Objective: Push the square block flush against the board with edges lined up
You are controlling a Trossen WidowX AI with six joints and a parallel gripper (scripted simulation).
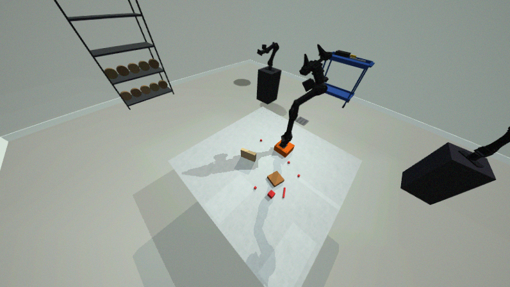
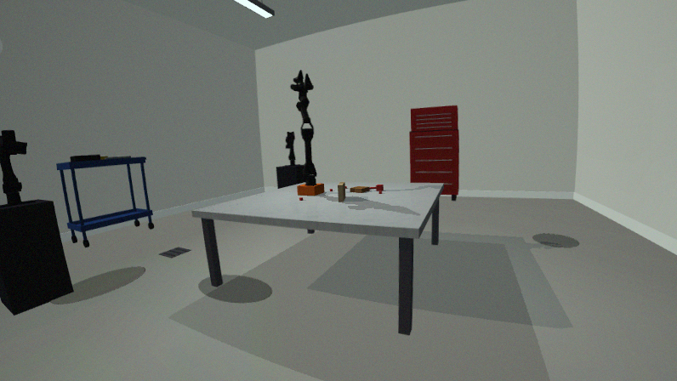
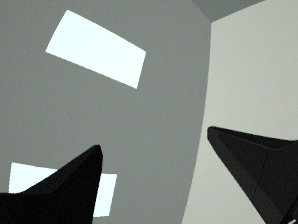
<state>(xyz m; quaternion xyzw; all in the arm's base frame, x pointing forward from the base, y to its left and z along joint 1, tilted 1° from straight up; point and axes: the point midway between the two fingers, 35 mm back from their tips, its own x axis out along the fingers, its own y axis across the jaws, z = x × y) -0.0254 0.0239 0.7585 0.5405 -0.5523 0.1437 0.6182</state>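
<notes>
My gripper tip is 32 cm short of the tan board, 17 cm to the left of it and 80 cm above it. Also, from my gripper tip: red cube (45 cm ahead, 20 cm to the left, 83 cm below); brown square block (32 cm ahead, 14 cm to the left, 84 cm below); red stick (36 cm ahead, 26 cm to the left, 85 cm below).
</notes>
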